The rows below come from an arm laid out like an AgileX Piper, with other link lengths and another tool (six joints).
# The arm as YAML. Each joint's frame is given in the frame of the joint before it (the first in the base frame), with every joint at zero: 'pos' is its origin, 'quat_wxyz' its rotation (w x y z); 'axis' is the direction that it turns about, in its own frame. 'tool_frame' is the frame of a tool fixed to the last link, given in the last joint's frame.
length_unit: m
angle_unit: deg
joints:
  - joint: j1
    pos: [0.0, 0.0, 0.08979]
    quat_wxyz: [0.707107, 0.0, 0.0, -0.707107]
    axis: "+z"
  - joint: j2
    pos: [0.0, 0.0, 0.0]
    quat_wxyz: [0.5, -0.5, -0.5, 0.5]
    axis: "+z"
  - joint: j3
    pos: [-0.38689, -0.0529, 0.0]
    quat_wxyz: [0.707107, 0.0, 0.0, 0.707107]
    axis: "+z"
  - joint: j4
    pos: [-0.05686, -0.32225, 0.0]
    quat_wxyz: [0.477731, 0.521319, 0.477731, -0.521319]
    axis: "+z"
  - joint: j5
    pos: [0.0, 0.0, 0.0]
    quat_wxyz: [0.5, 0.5, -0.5, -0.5]
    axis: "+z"
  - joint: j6
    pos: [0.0, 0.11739, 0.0]
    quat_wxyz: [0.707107, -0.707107, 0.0, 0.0]
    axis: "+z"
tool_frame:
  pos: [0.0, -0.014, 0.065]
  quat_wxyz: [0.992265, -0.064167, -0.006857, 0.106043]
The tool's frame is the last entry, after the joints.
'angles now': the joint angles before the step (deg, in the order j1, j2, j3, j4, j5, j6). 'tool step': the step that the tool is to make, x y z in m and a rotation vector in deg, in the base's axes. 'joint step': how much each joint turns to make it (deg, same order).
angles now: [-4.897 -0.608 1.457 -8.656 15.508 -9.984]
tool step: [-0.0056 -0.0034 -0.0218 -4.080 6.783 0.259]
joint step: [0.552 0.015 0.316 -1.553 6.014 -3.237]
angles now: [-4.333 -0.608 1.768 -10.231 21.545 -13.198]
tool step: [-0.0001 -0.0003 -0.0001 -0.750 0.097 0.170]
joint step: [0.027 -0.015 -0.009 -0.233 0.028 -0.549]
